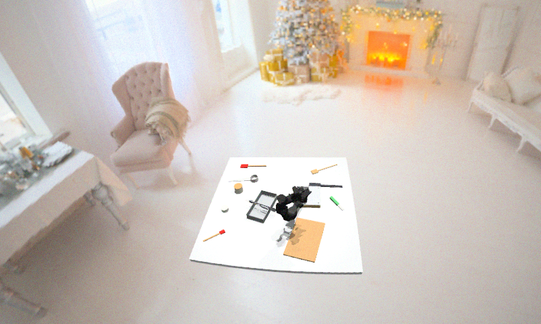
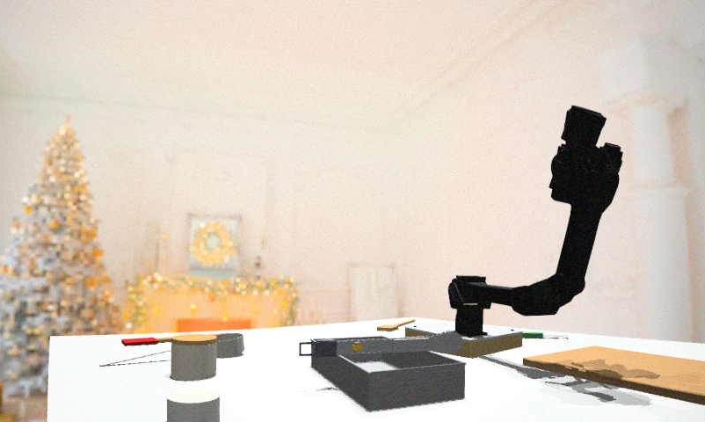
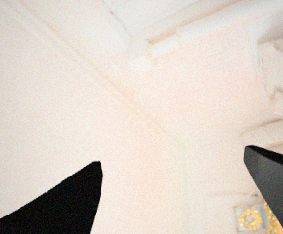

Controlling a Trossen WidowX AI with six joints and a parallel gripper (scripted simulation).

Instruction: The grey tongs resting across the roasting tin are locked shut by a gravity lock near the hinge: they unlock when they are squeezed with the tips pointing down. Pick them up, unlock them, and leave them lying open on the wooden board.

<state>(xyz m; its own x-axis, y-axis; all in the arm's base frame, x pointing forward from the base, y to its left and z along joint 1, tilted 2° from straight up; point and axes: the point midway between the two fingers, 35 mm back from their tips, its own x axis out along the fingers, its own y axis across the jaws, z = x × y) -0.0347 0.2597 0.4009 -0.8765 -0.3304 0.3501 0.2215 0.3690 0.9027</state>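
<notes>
Now: the grey roasting tin 42 cm ahead of my gripper tip, 17 cm to the right of it and 42 cm below it. Round my gripper tip: green-handled tool: 23 cm behind, 26 cm to the right, 44 cm below; then wooden board: 2 cm ahead, 11 cm to the left, 44 cm below; then lidded cream jar: 69 cm ahead, 36 cm to the right, 41 cm below.
</notes>
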